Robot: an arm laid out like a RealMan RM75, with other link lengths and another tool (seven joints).
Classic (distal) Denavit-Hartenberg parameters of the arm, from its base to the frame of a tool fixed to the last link. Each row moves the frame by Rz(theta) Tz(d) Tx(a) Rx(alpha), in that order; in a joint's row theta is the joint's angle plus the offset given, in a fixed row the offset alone. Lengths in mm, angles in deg.
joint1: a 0  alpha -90  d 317.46  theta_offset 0
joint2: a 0  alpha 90  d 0  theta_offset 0
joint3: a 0  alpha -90  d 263.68  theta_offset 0
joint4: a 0  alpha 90  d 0  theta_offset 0
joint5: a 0  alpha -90  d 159.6  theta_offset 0
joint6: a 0  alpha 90  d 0  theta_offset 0
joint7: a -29.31  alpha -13.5  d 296.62  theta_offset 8
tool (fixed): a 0  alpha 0  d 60.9  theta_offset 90
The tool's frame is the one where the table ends.
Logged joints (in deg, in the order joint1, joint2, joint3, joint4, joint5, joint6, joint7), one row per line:
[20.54 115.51 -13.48 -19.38 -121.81 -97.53 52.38]
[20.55 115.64 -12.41 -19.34 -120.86 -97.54 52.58]
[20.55 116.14 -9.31 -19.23 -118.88 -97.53 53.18]
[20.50 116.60 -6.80 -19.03 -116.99 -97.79 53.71]
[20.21 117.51 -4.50 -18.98 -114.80 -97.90 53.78]
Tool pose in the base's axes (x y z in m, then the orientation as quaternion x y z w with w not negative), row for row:
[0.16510 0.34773 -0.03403 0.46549 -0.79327 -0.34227 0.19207]
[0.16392 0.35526 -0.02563 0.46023 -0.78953 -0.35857 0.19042]
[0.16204 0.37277 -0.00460 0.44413 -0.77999 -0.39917 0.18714]
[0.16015 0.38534 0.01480 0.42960 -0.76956 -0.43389 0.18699]
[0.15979 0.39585 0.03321 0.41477 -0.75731 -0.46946 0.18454]
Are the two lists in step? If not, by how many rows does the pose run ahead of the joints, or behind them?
They are in step.
